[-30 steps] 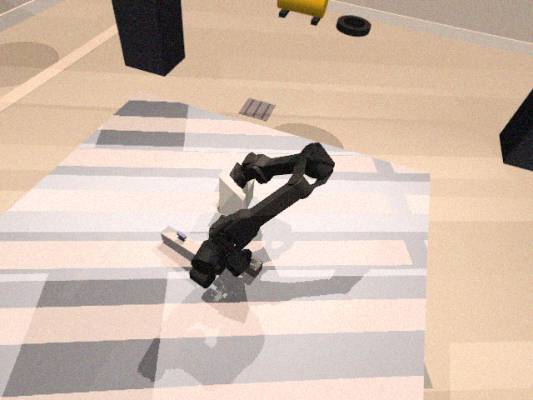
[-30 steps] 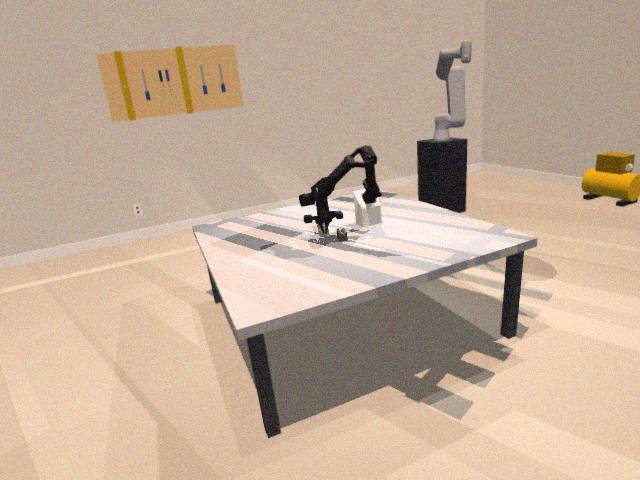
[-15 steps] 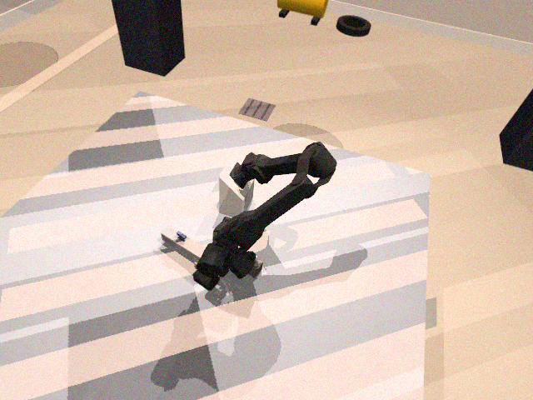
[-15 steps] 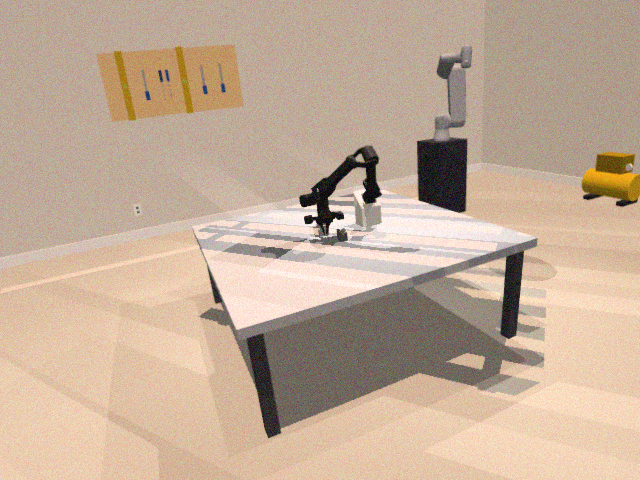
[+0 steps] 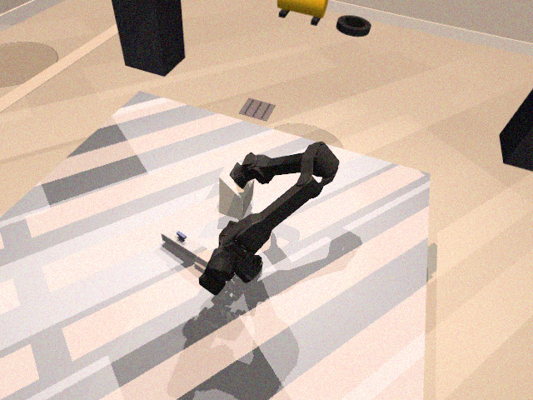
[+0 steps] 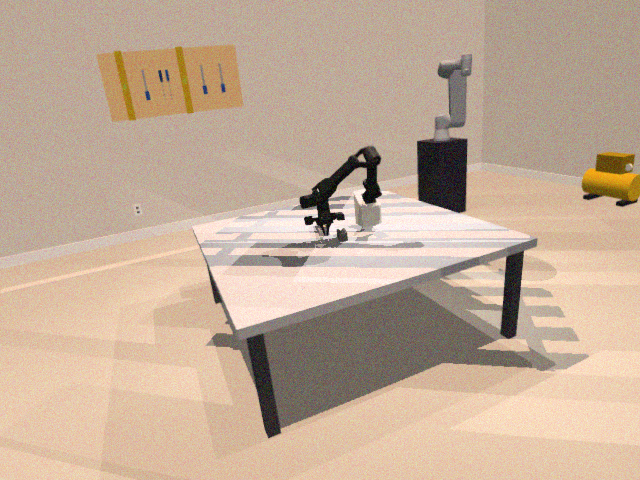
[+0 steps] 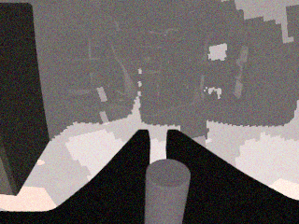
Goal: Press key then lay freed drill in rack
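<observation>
Now: the drill 50 mm to the right of my gripper tip, 30 mm above it and 10 mm behind it. The rest, counted from my gripper tip: pale grey fixture block (140 mm to the right, 40 mm behind, 10 mm above); small blue key (170 mm to the right, 50 mm behind, 30 mm above); dark grey block (70 mm behind, 40 mm to the left).
</observation>
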